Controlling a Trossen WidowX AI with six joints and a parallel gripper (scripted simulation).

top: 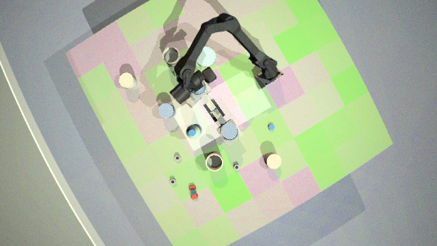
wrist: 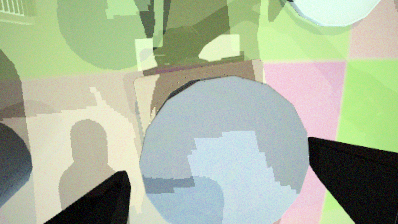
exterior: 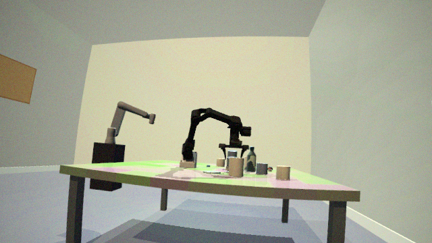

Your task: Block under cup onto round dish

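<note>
My gripper tip is now 30 mm above the pale green block. From my gripper tip the other things lie so: pale round dish: 130 mm behind, 100 mm to the right, 70 mm below; small balance: 10 mm ahead, 130 mm to the left, 40 mm below; blue-capped bottle: 140 mm ahead, 150 mm to the left, 40 mm above.
</note>
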